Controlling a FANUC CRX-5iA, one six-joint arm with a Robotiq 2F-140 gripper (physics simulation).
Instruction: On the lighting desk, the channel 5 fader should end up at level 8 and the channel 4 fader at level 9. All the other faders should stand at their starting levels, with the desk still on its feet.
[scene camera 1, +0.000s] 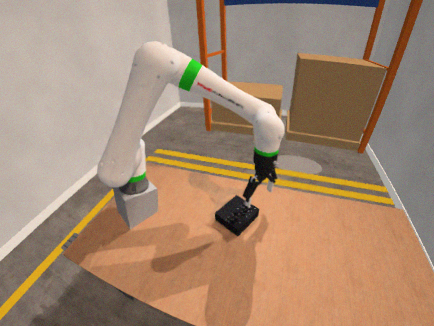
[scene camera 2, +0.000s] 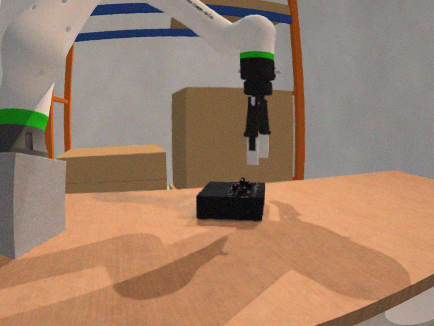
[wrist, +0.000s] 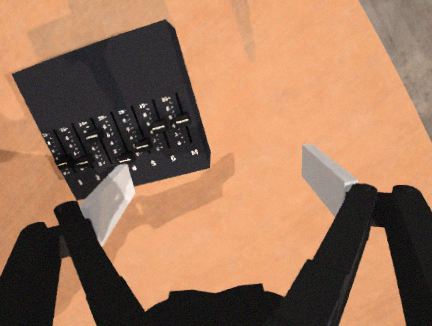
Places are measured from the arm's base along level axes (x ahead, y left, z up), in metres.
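Where they show: gripper, between the fingertips: (scene camera 1: 258, 198) (scene camera 2: 258, 160) (wrist: 215, 169); arm's base, origin of its link: (scene camera 1: 134, 185) (scene camera 2: 17, 157).
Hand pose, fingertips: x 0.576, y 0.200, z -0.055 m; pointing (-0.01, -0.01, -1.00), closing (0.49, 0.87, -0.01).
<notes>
Each offset is from my fingertips to the top centre of the thing. Level surfaces: height alone.
The black lighting desk {0.082 m back, 0.067 m right, 0.041 m down} (scene camera 1: 230, 220) (scene camera 2: 225, 206) (wrist: 135, 62) stands flat on the table. In the wrist view, the channel 4 fader {0.046 m back, 0.078 m right, 0.041 m down} (wrist: 125, 159) is near the bottom of its slot, at about 0. The channel 5 fader {0.047 m back, 0.054 m right, 0.041 m down} (wrist: 142, 145) is low, at about 2. The channel 3 fader {0.083 m back, 0.087 m right, 0.041 m down} (wrist: 92, 136), channel 6 fader {0.052 m back, 0.029 m right, 0.041 m down} (wrist: 158, 127) and M fader {0.043 m back, 0.007 m right, 0.041 m down} (wrist: 182, 120) stand higher. My gripper (scene camera 1: 259, 195) (scene camera 2: 258, 160) (wrist: 215, 169) is wide open and empty above the desk's faders. In the wrist view its left fingertip overlaps the desk's lower edge by channel 4 and hides the 3 label.
The wooden table {0.110 m down} (scene camera 1: 320, 250) (scene camera 2: 165, 260) (wrist: 270, 240) carries the desk and the arm's grey base block (scene camera 1: 140, 205) (scene camera 2: 37, 200). Cardboard boxes (scene camera 1: 335, 97) (scene camera 2: 230, 135) and an orange-posted rack (scene camera 1: 392, 70) (scene camera 2: 298, 100) stand behind the table.
</notes>
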